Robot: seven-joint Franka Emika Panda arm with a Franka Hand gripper.
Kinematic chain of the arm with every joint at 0, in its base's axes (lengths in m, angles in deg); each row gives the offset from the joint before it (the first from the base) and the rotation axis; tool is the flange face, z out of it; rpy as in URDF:
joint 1: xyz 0 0 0.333 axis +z
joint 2: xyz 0 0 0 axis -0.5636 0.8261 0
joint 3: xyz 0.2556 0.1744 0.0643 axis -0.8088 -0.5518 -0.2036
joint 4: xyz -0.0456 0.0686 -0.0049 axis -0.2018 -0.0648 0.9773
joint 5: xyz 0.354 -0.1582 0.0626 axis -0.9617 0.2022 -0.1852
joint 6: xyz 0 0 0 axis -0.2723 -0.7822 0.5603
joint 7: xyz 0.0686 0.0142 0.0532 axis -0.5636 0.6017 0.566
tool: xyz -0.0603 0.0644 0.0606 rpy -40.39 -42 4.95
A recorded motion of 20 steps. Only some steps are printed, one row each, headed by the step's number.
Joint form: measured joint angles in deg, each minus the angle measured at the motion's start. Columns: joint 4, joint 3, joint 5, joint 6, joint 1, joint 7, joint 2.
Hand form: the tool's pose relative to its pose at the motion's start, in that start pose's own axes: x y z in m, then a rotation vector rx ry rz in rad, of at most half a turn. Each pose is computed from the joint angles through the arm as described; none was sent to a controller.
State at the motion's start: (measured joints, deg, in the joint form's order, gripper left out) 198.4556 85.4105 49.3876 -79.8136 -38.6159 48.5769 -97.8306
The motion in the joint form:
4: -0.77 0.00 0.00 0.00 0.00 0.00 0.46
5: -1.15 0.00 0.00 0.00 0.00 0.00 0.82
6: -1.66 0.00 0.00 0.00 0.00 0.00 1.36
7: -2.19 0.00 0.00 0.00 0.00 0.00 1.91
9: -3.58 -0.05 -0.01 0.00 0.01 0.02 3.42
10: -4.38 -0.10 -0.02 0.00 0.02 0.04 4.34
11: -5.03 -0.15 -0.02 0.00 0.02 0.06 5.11
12: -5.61 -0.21 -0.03 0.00 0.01 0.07 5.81
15: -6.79 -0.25 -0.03 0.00 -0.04 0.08 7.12
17: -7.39 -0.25 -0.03 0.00 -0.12 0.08 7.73
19: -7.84 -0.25 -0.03 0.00 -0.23 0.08 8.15
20: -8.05 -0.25 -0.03 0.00 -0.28 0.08 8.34
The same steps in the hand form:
4: 0.0033 -0.0029 -0.0024 0.0037 0.0040 0.0000
5: 0.0049 -0.0043 -0.0026 0.0040 0.0041 -0.0001
6: 0.0071 -0.0063 -0.0025 0.0038 0.0036 -0.0001
7: 0.0093 -0.0083 -0.0024 0.0037 0.0033 -0.0002
9: 0.0149 -0.0139 -0.0015 0.0027 0.0014 -0.0009
10: 0.0180 -0.0173 -0.0005 0.0015 -0.0003 -0.0015
11: 0.0206 -0.0200 0.0005 0.0002 -0.0020 -0.0021
12: 0.0228 -0.0225 0.0015 -0.0011 -0.0036 -0.0027
15: 0.0278 -0.0270 0.0030 -0.0023 -0.0056 -0.0024
17: 0.0307 -0.0288 0.0033 -0.0023 -0.0059 -0.0011
19: 0.0332 -0.0298 0.0033 -0.0019 -0.0055 0.0008
20: 0.0344 -0.0303 0.0033 -0.0016 -0.0053 0.0017

